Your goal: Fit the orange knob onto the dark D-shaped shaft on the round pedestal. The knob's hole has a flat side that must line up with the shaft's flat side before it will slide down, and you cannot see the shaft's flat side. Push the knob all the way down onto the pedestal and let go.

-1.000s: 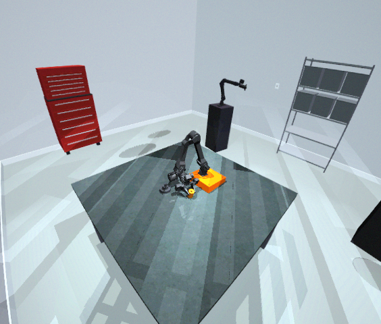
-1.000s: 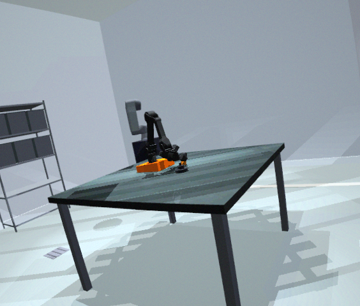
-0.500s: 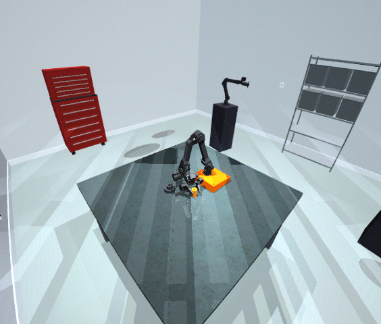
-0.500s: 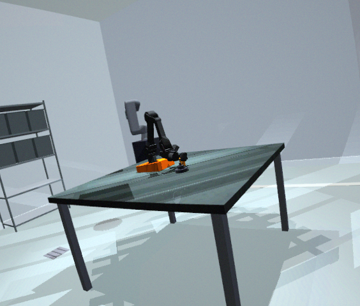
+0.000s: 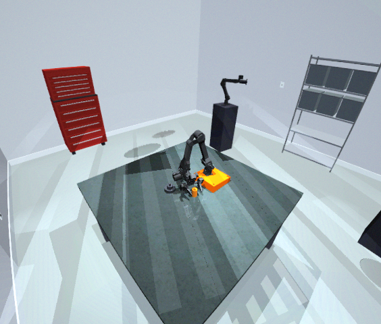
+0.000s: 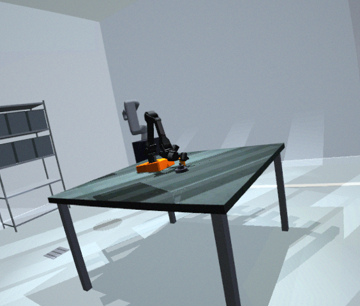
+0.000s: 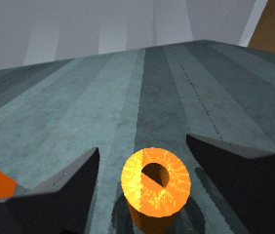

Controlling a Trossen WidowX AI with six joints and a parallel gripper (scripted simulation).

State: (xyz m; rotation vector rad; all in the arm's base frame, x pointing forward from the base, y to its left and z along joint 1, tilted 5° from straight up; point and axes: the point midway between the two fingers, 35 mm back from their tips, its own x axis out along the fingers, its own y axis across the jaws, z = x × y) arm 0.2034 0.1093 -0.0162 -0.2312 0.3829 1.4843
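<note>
My gripper tip is 30 mm to the left of the orange knob and 20 mm above it. From my gripper tip the other things lie so: round pedestal: 190 mm to the right, 120 mm ahead, 10 mm below.
</note>
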